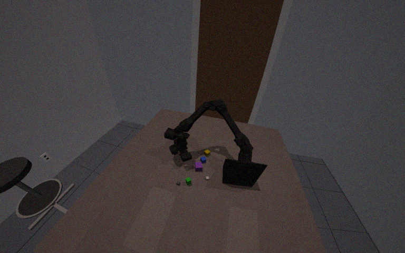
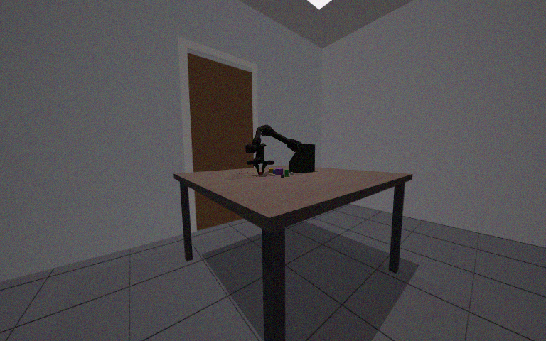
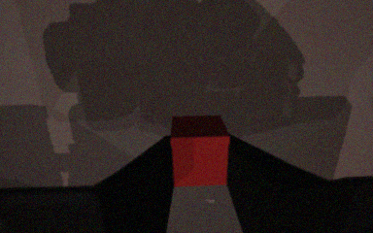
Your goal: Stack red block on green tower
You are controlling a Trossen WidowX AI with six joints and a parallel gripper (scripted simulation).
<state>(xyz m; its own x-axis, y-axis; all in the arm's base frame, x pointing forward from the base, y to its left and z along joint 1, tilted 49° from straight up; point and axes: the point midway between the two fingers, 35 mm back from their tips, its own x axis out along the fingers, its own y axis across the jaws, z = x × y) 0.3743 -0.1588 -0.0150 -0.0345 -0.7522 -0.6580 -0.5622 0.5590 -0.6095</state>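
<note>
My gripper tip is 200 mm to the right of the small grey cube and 20 mm past it. The rest, counted from my gripper tip: blue block: 140 mm behind, 10 mm above; red block: 10 mm above; purple block: 120 mm behind, 70 mm to the left, 10 mm above.
</note>
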